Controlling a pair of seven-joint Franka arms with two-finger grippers.
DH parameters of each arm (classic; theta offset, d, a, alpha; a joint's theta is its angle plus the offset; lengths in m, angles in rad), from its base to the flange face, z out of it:
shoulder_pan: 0 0.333 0 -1.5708
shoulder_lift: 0 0 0 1.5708
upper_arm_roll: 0 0.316 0.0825 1.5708
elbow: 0 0 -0.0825 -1.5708
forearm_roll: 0 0.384 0 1.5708
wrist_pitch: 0 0 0.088 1.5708
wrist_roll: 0 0.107 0 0
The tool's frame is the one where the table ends.
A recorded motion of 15 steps. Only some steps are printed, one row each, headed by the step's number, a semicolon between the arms.
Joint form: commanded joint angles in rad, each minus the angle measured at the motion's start. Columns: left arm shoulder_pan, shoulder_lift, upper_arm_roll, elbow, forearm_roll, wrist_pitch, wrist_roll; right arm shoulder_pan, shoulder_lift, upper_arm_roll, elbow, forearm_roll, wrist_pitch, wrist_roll.
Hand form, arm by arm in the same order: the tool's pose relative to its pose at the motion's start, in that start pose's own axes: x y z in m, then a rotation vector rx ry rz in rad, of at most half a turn. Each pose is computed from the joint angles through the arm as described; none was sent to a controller.
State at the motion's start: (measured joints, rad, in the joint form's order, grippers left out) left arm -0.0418 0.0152 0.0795 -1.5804 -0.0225 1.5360 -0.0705; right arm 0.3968 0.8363 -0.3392 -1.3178 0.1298 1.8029 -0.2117
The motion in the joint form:
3: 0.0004 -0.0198 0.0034 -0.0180 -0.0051 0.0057 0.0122; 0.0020 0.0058 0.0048 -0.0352 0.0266 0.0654 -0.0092
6: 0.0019 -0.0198 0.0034 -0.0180 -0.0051 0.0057 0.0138; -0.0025 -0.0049 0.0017 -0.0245 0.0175 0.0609 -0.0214
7: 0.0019 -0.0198 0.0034 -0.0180 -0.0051 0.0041 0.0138; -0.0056 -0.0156 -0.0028 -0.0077 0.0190 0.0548 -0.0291
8: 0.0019 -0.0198 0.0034 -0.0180 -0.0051 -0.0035 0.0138; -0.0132 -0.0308 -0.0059 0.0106 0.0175 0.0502 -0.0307
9: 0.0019 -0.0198 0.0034 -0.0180 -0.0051 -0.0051 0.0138; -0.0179 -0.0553 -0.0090 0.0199 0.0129 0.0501 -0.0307
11: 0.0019 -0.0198 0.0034 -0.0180 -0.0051 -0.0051 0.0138; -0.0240 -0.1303 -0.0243 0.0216 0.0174 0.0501 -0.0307
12: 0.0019 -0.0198 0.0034 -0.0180 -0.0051 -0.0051 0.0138; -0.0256 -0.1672 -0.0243 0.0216 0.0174 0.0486 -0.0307
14: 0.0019 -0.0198 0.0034 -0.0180 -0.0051 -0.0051 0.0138; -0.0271 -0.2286 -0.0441 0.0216 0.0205 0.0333 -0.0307
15: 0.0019 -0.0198 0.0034 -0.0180 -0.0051 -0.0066 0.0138; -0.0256 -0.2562 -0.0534 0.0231 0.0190 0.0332 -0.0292
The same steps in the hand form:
3: -0.0055 -0.0023 -0.0027 -0.0074 0.0071 0.0087; 0.0039 -0.0035 0.0150 0.0183 0.0293 -0.0036
6: -0.0055 -0.0031 -0.0027 -0.0074 0.0071 0.0088; 0.0028 0.0020 0.0032 0.0097 0.0439 -0.0125
7: -0.0056 -0.0031 -0.0025 -0.0073 0.0055 0.0088; 0.0022 0.0062 -0.0116 0.0089 0.0652 -0.0149
8: -0.0065 -0.0032 -0.0019 -0.0069 -0.0021 0.0088; 0.0004 0.0132 -0.0299 0.0071 0.0929 -0.0087
9: -0.0066 -0.0032 -0.0017 -0.0068 -0.0037 0.0088; -0.0037 0.0193 -0.0508 0.0030 0.1248 -0.0026
11: -0.0066 -0.0032 -0.0017 -0.0068 -0.0037 0.0088; -0.0212 0.0352 -0.1019 0.0085 0.2017 0.0210
12: -0.0066 -0.0032 -0.0017 -0.0068 -0.0037 0.0088; -0.0304 0.0382 -0.1256 0.0129 0.2368 0.0244
14: -0.0066 -0.0032 -0.0017 -0.0068 -0.0037 0.0088; -0.0512 0.0526 -0.1636 0.0181 0.2837 0.0467
15: -0.0068 -0.0032 -0.0016 -0.0067 -0.0052 0.0088; -0.0607 0.0582 -0.1819 0.0155 0.3121 0.0563

